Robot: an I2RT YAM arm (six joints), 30 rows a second.
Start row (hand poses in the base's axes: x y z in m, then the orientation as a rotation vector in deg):
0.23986, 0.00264, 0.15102, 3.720, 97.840, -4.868
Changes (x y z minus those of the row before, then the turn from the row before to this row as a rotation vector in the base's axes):
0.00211, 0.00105, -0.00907, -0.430, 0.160, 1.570
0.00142, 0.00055, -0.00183, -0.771, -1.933, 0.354
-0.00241, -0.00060, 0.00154, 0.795, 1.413, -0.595
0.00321, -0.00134, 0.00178, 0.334, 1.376, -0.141
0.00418, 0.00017, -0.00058, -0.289, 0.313, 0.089
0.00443, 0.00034, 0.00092, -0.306, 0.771, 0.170
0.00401, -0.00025, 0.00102, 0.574, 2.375, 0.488
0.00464, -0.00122, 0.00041, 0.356, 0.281, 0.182
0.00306, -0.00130, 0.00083, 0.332, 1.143, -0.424
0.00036, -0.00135, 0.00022, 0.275, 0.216, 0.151
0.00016, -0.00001, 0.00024, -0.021, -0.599, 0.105
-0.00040, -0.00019, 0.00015, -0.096, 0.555, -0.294
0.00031, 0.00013, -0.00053, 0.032, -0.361, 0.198
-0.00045, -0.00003, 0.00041, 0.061, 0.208, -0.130
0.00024, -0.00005, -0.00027, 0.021, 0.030, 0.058
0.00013, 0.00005, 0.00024, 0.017, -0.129, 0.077
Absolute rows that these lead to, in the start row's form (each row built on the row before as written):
0.24197, 0.00369, 0.14195, 2.053, 98.001, -4.074
0.24339, 0.00424, 0.14012, 1.240, 96.038, -4.413
0.24098, 0.00364, 0.14166, 2.292, 97.481, -4.226
0.24419, 0.00230, 0.14344, 2.620, 98.869, -4.089
0.24837, 0.00247, 0.14286, 2.321, 99.170, -4.283
0.25280, 0.00281, 0.14378, 1.924, 99.928, -4.447
0.25681, 0.00256, 0.14480, 1.838, 102.328, -3.651
0.26145, 0.00134, 0.14521, 1.924, 102.623, -3.209
0.26451, 0.00004, 0.14604, 2.518, 103.773, -3.245
0.26487, -0.00131, 0.14626, 2.572, 104.000, -2.895
0.26503, -0.00132, 0.14650, 2.473, 103.402, -2.821
0.26463, -0.00151, 0.14665, 2.660, 103.949, -3.134
0.26494, -0.00138, 0.14612, 2.510, 103.592, -2.953
0.26449, -0.00141, 0.14653, 2.667, 103.800, -2.997
0.26473, -0.00146, 0.14626, 2.629, 103.832, -2.938
0.26486, -0.00141, 0.14650, 2.574, 103.705, -2.864

